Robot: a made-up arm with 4 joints.
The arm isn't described. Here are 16 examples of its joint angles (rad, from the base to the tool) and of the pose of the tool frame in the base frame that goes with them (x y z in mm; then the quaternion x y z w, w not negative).
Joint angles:
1: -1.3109 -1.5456 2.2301 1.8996
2: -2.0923 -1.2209 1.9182 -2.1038
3: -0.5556 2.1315 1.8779 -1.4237
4: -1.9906 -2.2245 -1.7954 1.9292
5: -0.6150 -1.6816 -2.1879 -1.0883
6: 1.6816 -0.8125 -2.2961 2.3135
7: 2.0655 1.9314 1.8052 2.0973
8: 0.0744 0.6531 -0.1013 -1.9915
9: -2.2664 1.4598 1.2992 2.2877
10: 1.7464 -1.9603 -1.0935 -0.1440
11: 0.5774 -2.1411 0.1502 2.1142
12: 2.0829 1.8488 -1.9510 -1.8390
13: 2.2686 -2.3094 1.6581 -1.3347
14: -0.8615 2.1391 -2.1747 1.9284
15: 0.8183 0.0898 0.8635 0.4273
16: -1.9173 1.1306 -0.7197 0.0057
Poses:
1: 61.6 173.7 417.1 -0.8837 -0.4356 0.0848 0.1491
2: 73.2 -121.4 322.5 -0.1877 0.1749 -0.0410 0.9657
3: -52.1 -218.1 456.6 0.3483 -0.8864 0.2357 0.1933
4: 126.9 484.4 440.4 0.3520 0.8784 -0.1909 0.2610
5: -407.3 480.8 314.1 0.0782 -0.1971 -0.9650 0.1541
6: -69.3 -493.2 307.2 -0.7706 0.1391 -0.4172 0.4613
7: 229.8 18.5 291.5 0.3156 -0.1285 0.1669 0.9252
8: -319.5 151.9 607.8 -0.9659 -0.0757 -0.0223 0.2466
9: -4.6 90.5 234.2 0.0277 0.3666 0.9050 0.2140
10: 237.9 -493.7 216.1 0.6301 0.3506 0.1127 0.6836
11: -48.7 -356.5 331.3 -0.7901 -0.3129 0.1491 0.5055
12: 532.8 -472.2 366.0 -0.4420 0.8842 0.1285 0.0799
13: -69.9 57.5 382.4 -0.2999 -0.2092 -0.8429 0.3948
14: -479.3 211.4 342.1 0.1207 0.3797 0.5268 0.7508
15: 22.5 -169.2 436.9 -0.0210 0.4318 0.2580 0.8640
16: 198.8 402.3 496.7 -0.5297 0.2379 -0.5391 0.6100
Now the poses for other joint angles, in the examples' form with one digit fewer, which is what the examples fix.
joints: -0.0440 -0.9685 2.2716 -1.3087
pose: -9 156 143 -0.063 0.381 0.814 0.433
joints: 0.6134 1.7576 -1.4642 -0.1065
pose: -438 -355 426 -0.432 -0.612 0.602 0.274
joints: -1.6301 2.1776 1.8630 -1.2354
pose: -194 -52 473 -0.115 -0.921 0.191 0.320
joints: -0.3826 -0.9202 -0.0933 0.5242
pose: -361 -128 405 0.640 -0.170 -0.152 0.734
